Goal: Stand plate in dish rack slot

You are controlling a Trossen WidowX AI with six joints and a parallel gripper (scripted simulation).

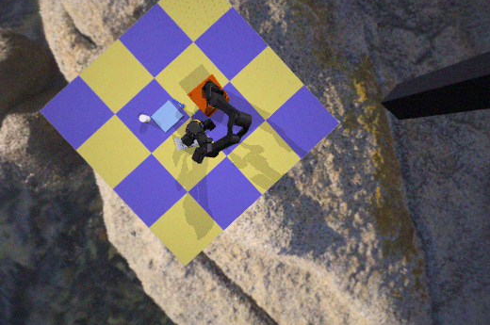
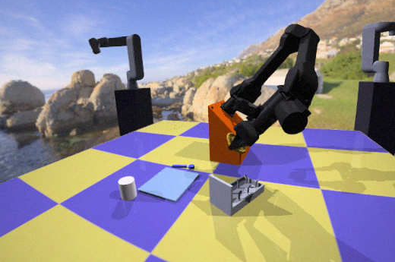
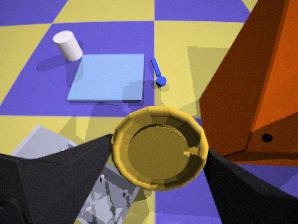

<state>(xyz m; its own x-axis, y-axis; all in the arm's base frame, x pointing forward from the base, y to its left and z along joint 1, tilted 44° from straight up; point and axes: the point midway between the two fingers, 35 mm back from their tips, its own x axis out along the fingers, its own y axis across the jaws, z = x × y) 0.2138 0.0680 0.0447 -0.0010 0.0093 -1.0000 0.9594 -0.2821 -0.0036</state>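
Right now the grey dish rack is 100 mm ahead of my gripper tip, 30 mm to the left of it and 90 mm below it. From my gripper tip the other things lie so: light blue mat 80 mm ahead, 180 mm to the right, 110 mm below; then yellow plate 10 mm to the left, 10 mm above; then blue utensil 20 mm behind, 180 mm to the right, 100 mm below.
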